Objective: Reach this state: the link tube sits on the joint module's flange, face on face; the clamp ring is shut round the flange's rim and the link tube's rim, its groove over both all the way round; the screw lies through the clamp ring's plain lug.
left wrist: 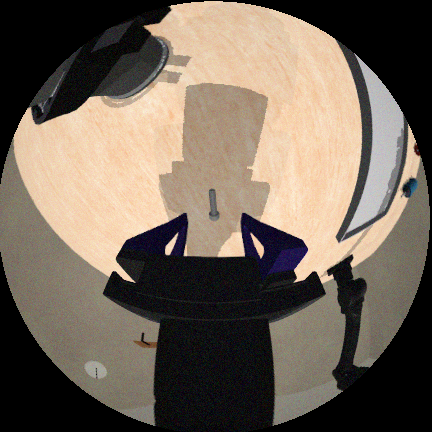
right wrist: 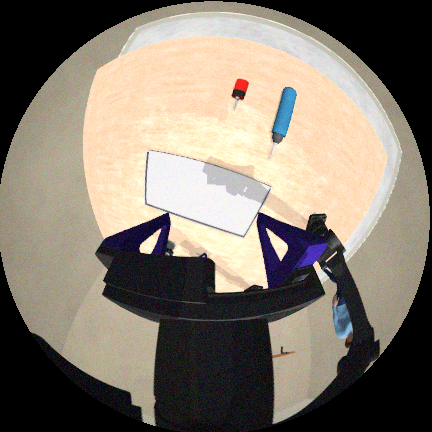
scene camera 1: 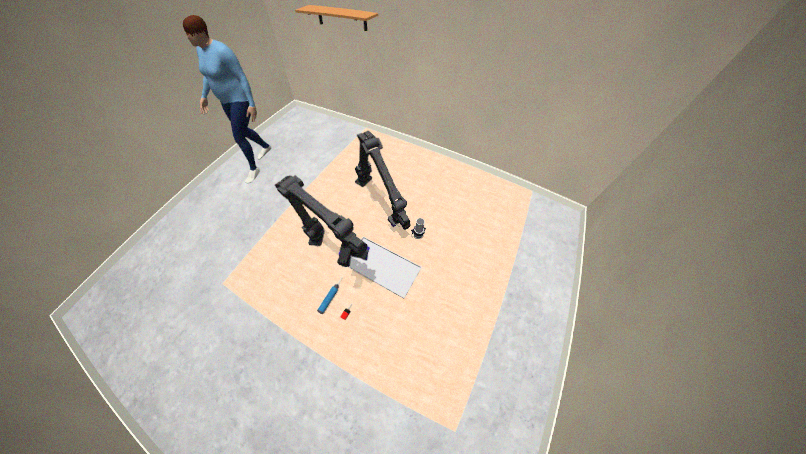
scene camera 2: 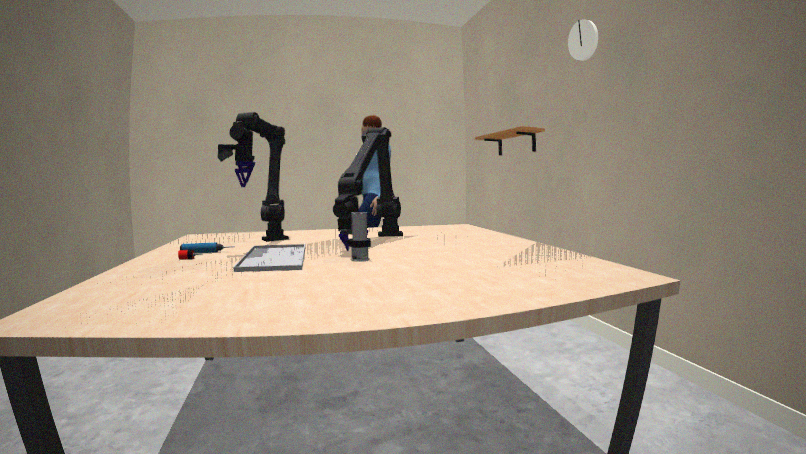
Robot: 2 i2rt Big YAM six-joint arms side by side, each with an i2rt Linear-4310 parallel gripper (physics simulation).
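Places are measured from the left arm's base along level axes (x back, y right, z up), in millimetres.
Pixels of known places: left gripper, fingertip midpoint: (left wrist: 213, 217) (right wrist: 201, 255) (scene camera 1: 395, 223); right gripper, fingertip midpoint: (right wrist: 213, 216) (scene camera 1: 357, 258) (scene camera 2: 244, 185); left arm's base, link origin: (right wrist: 253, 288) (scene camera 1: 363, 180) (scene camera 2: 390, 235); right arm's base, link origin: (left wrist: 339, 264) (right wrist: 314, 225) (scene camera 1: 316, 237) (scene camera 2: 275, 239).
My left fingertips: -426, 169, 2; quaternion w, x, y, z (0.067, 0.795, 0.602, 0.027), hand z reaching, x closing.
Observation:
Ahead of a thing's pixels: the offset from my left fingertips to its middle, as dx, dy, dz. "pt": to the spot under its first point.
The joint module {-168, -18, +30} (scene camera 2: 359, 253) (left wrist: 132, 70) stands upright on the table. The link tube {-168, -18, +105} (scene camera 1: 419, 222) (scene camera 2: 358, 224) stands upright above it. The black clamp ring {pt -205, -17, +60} (scene camera 2: 359, 243) is around the stack where they meet; whether it is fully shut, and its groove seating, cannot be told. The grey screw {-18, +4, +2} (left wrist: 213, 201) rests on the table in the left wrist view, its head towards my fingertips, apart from the ring. My left gripper (scene camera 2: 344, 241) (left wrist: 213, 217) is partly open, low over the table beside the module, with the screw showing between its fingertips. My right gripper (scene camera 2: 243, 174) (right wrist: 213, 216) is wide open and empty, high up.
A shallow white tray with a dark rim {-116, +295, +6} (scene camera 1: 412, 281) (scene camera 2: 269, 269) (right wrist: 146, 177) lies beside the module. A blue screwdriver {+7, +614, +18} (scene camera 1: 328, 299) (scene camera 2: 200, 247) (right wrist: 285, 112) and a red-handled tool {-127, +628, +15} (scene camera 1: 345, 314) (scene camera 2: 185, 254) (right wrist: 240, 87) lie beyond the tray. A person (scene camera 1: 222, 73) stands behind the arms.

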